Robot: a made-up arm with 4 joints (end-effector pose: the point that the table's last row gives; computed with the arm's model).
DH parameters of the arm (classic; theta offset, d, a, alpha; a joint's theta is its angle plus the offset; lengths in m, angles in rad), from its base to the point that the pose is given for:
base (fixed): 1.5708 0.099 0 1.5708
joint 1: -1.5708 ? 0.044 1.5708
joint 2: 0 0.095 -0.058 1.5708
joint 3: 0 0.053 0.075 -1.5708
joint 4: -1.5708 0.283 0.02 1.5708
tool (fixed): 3.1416 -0.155 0 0
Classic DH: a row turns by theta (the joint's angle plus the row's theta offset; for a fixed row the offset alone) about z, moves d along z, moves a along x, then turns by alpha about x.
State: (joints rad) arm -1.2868 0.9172 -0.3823 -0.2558
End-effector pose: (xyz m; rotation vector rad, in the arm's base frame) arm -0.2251 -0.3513 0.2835 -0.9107 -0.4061 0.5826
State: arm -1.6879 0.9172 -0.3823 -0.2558
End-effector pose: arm -0.2251 -0.2514 0.4060 -1.2938 -0.2929 0.6771
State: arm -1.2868 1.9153 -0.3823 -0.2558
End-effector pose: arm -0.0825 -0.1387 0.3456 -0.7626 -1.1173 1.3281
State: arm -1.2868 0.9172 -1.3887 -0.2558
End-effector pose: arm -0.2183 -0.2595 -0.0497 -0.0200 0.0265 0.8958
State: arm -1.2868 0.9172 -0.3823 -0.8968
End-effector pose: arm -0.3177 -0.3806 0.2997 -1.0412 0.1719 0.2643
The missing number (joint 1, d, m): -0.357
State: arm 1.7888 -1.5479 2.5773 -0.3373
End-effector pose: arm 0.0308 -0.0923 0.1086 -0.8114 -0.6307 1.1453
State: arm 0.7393 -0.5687 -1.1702 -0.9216
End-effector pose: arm -0.6571 0.0623 -0.0653 1.8644 1.2596 0.7542
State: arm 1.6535 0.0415 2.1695 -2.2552
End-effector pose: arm -0.5285 -0.2264 0.1769 -0.2312 2.2083 -0.6019
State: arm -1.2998 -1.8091 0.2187 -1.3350
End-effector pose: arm -0.2788 0.0412 0.5164 0.2526 -2.4349 1.7535
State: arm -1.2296 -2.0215 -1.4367 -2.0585
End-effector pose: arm -0.4768 0.1526 0.3103 2.1676 1.6410 -1.1146
